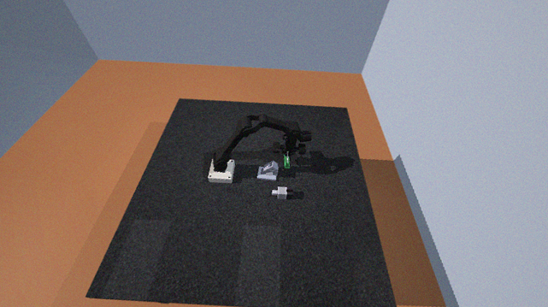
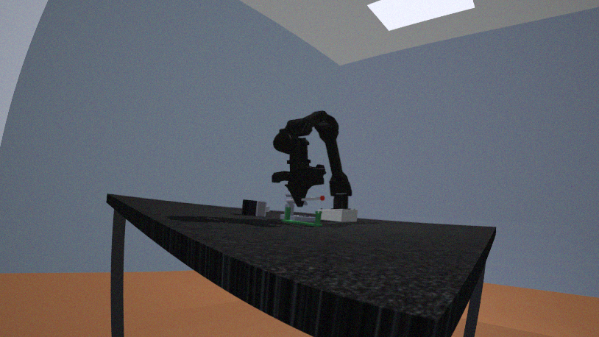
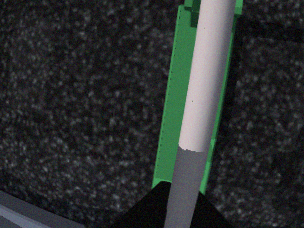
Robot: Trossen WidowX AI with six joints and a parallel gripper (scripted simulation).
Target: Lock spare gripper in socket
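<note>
My gripper tip is 30 mm above the green cradle and 10 mm to the right of it. Also, from my gripper tip: spare gripper (240 mm to the right, 20 mm below); then grey mount (110 mm to the right, 80 mm behind).
</note>
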